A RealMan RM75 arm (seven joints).
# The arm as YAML. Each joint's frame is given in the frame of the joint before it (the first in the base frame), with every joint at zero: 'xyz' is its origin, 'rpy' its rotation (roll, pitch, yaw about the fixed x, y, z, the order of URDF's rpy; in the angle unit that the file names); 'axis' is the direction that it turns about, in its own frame. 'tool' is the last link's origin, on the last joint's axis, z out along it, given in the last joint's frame.
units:
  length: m
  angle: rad
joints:
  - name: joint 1
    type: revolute
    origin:
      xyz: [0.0, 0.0, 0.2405]
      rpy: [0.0, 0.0, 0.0]
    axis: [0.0, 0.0, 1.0]
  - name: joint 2
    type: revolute
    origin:
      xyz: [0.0, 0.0, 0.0]
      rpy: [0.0, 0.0, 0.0]
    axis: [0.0, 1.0, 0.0]
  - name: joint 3
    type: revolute
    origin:
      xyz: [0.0, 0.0, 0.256]
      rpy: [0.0, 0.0, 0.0]
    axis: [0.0, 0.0, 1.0]
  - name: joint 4
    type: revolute
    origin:
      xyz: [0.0, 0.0, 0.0]
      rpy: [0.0, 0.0, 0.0]
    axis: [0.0, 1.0, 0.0]
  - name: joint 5
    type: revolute
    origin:
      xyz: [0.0, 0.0, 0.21]
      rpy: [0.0, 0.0, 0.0]
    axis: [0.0, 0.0, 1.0]
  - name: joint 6
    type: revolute
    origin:
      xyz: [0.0, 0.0, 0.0]
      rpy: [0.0, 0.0, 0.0]
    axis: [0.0, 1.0, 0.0]
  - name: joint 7
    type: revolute
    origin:
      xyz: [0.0, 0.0, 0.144]
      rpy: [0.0, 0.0, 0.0]
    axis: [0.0, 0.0, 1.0]
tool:
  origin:
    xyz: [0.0, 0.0, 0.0]
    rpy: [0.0, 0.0, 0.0]
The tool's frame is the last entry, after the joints.
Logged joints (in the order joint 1, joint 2, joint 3, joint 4, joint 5, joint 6, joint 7), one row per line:
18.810, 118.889, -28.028, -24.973, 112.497, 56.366, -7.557
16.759, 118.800, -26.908, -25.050, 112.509, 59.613, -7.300
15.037, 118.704, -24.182, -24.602, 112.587, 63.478, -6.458
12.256, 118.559, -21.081, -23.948, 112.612, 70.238, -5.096
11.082, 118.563, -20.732, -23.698, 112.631, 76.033, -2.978
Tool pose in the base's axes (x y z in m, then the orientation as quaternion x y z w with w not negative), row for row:
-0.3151, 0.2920, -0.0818, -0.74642, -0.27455, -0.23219, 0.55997
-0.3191, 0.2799, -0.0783, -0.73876, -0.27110, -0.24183, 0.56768
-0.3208, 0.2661, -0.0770, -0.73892, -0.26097, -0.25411, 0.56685
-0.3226, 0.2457, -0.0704, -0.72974, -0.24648, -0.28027, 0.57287
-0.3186, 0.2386, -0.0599, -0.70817, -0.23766, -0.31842, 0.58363
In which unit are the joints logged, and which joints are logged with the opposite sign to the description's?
The joints are logged in degrees. Opposite sign: joint 1, joint 2, joint 7.
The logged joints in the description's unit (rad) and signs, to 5 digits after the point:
-0.32830, -2.07500, -0.48918, -0.43586, 1.96344, 0.98377, 0.13189
-0.29250, -2.07345, -0.46963, -0.43720, 1.96365, 1.04044, 0.12741
-0.26245, -2.07178, -0.42206, -0.42939, 1.96501, 1.10790, 0.11271
-0.21391, -2.06924, -0.36793, -0.41797, 1.96545, 1.22588, 0.08894
-0.19342, -2.06931, -0.36184, -0.41361, 1.96578, 1.32703, 0.05198

